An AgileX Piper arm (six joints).
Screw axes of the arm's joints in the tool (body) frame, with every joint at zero. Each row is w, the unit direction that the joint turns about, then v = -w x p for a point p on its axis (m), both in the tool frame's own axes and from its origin. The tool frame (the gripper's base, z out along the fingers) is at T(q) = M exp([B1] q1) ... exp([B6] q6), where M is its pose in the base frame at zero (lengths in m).
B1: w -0.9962 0 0.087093 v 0 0.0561 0
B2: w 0 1 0 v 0.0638 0 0.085
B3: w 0 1 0 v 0.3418 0 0.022
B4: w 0 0 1 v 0 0 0
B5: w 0 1 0 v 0.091 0 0
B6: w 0 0 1 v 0 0 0
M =
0.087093 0 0.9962 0.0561
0 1 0 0
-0.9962 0 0.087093 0.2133
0 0 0 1
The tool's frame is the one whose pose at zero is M.
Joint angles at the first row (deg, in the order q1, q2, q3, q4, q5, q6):
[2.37 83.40 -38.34 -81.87 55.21 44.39]
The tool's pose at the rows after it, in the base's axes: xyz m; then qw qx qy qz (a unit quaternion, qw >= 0):
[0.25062 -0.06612 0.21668 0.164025 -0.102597 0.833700 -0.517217]
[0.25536 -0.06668 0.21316 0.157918 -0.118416 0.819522 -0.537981]
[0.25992 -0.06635 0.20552 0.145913 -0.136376 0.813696 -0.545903]
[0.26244 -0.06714 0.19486 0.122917 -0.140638 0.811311 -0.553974]
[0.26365 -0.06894 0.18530 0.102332 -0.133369 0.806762 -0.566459]
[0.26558 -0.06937 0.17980 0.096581 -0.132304 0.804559 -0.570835]
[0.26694 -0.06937 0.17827 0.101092 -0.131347 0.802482 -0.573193]
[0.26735 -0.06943 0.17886 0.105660 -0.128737 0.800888 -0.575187]
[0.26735 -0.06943 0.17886 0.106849 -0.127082 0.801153 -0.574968]
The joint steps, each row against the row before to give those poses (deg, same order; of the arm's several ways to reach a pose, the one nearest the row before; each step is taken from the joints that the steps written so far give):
[0.09 2.20 0.32 -3.38 2.70 2.59]
[0.18 1.88 0.00 -3.29 1.58 0.95]
[0.13 2.20 0.00 -1.65 0.54 0.12]
[0.09 2.80 0.00 -0.17 1.73 0.56]
[0.00 2.77 0.00 -0.15 2.59 1.66]
[0.00 1.58 -0.11 -0.47 0.79 1.17]
[0.00 0.52 0.00 -0.84 0.14 1.15]
[0.01 0.00 0.00 -0.46 0.17 0.69]
[0.00 0.00 0.00 0.00 0.00 0.24]

